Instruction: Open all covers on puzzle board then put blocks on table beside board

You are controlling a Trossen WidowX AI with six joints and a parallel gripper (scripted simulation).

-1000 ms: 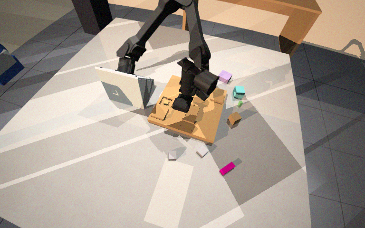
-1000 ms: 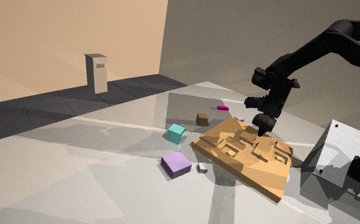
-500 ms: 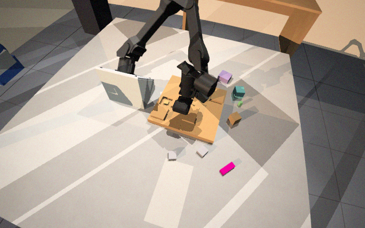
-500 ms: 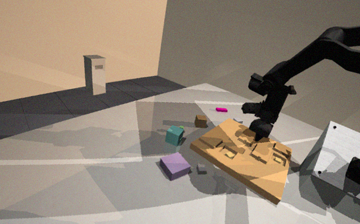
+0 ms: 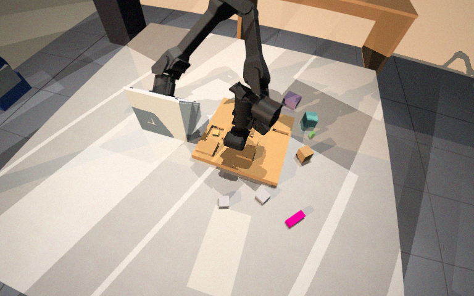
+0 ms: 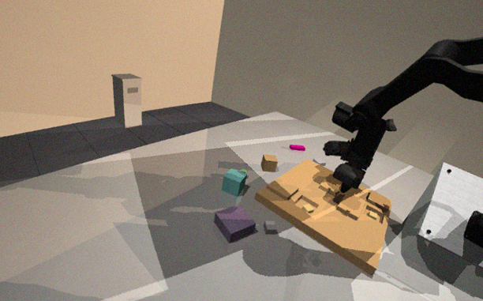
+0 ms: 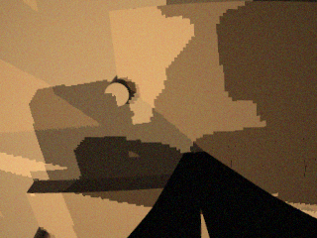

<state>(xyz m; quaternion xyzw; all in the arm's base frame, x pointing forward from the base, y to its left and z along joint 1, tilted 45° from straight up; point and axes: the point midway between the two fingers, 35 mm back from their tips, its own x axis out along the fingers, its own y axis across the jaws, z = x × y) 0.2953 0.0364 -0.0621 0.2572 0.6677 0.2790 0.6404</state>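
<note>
My gripper tip is now 30 mm to the right of the puzzle board, 10 mm short of it and 10 mm above it. Round my gripper tip: grey tile (220 mm to the right, 30 mm below, 20 mm ahead); then brown cube (220 mm ahead, 40 mm to the left, 10 mm below); then small grey cube (240 mm to the left, 70 mm ahead, 20 mm below).
</note>
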